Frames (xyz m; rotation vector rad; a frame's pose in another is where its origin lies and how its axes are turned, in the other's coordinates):
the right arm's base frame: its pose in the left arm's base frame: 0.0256 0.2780 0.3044 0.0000 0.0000 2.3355
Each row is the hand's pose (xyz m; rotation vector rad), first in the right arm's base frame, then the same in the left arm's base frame.
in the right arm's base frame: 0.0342 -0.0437 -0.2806 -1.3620 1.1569 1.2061
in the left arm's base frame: 0.0335 0.3329 0.0238 1.7622 0.8810 -1.6957
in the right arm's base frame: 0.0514 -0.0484 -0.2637 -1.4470 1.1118 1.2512
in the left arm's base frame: 0.0249 0.3486 0.0407 1.7148 0.9651 -1.6289
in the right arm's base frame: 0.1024 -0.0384 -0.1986 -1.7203 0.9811 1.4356
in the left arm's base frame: -0.0176 0.3785 0.1058 1.5525 1.1788 -1.3571
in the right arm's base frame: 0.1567 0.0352 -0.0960 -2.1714 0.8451 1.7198
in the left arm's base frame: -0.1083 0.3667 0.2084 1.3536 1.3843 -0.8337
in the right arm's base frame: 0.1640 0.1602 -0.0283 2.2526 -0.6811 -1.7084
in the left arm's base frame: -0.2035 0.2854 0.2761 1.2043 1.4395 -0.2841
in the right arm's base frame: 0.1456 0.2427 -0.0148 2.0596 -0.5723 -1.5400
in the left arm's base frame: -0.2503 0.2150 0.2896 1.1278 1.4117 0.0201
